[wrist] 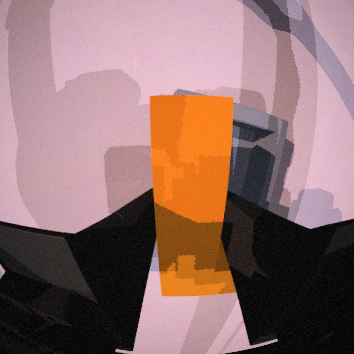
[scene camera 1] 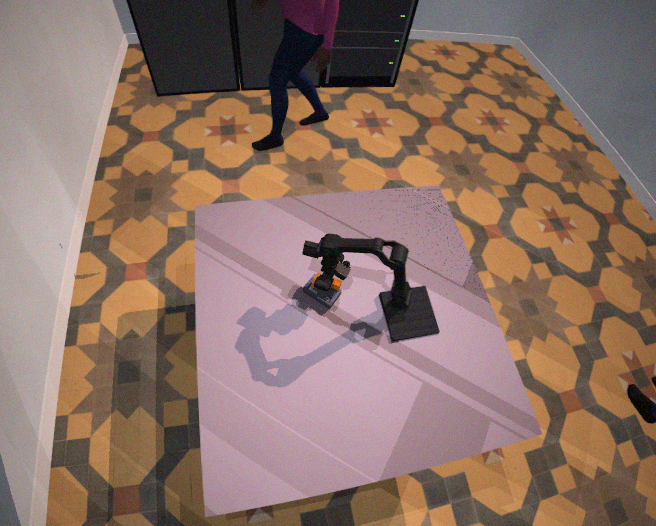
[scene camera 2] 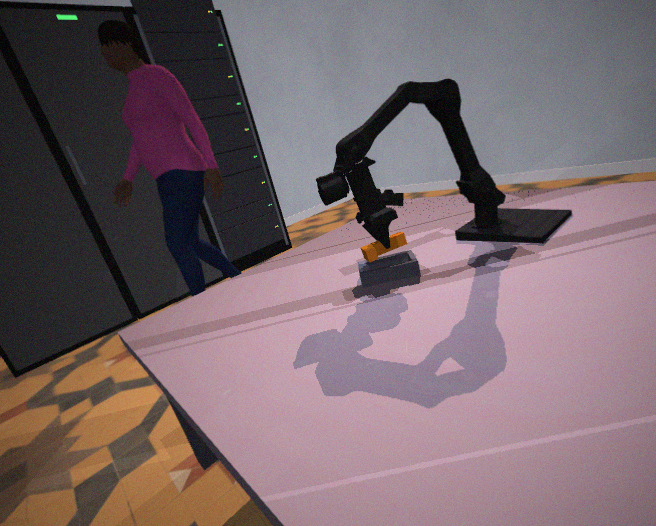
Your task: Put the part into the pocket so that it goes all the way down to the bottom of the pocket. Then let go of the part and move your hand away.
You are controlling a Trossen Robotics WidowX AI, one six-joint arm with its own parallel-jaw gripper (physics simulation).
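Where they show: gripper, fingertip midpoint: (wrist: 186, 195) (scene camera 1: 329, 282) (scene camera 2: 386, 247); arm's base, link origin: (scene camera 1: 398, 302) (scene camera 2: 486, 224).
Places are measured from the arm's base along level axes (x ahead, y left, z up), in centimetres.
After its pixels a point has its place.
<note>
My gripper (scene camera 1: 324, 284) @(x 26.0, y -16.9, z 3.7 cm) (scene camera 2: 386, 244) @(x 26.0, y -16.9, z 3.7 cm) (wrist: 186, 195) @(x 26.0, y -16.9, z 3.7 cm) is shut on the orange part, an oblong block, with a finger on each long side. The orange part (scene camera 1: 335, 283) @(x 24.4, y -14.5, z 6.3 cm) (scene camera 2: 370, 252) @(x 32.8, y -17.4, z 5.1 cm) (wrist: 192, 135) @(x 23.6, y -14.8, z 6.2 cm) is above the grey pocket block, tilted in the scene camera 2 view, with its left end lower. The grey pocket block (scene camera 1: 319, 297) @(x 31.7, y -12.8, z 1.2 cm) (scene camera 2: 389, 273) @(x 32.9, y -13.4, z -0.2 cm) (wrist: 282, 150) @(x 30.1, y -9.6, z 1.3 cm) stands on the table. In the wrist view the part covers the block's left side, and the open pocket shows to the part's right. The part's underside is hidden, so whether it touches the rim cannot be told.
The arm's black base plate (scene camera 1: 418, 323) @(x -4.3, y 11.7, z -0.7 cm) (scene camera 2: 525, 227) @(x 2.7, y 9.9, z -0.7 cm) stands on the pink table (scene camera 1: 306, 438) @(x 55.3, y 36.4, z -2.4 cm) (scene camera 2: 438, 454) @(x 73.1, y 13.0, z -2.4 cm), to the right of the pocket block in both scene views. A person in a pink top (scene camera 1: 282, 60) (scene camera 2: 158, 120) is beyond the table, near dark cabinets (scene camera 1: 186, 43) (scene camera 2: 49, 164).
</note>
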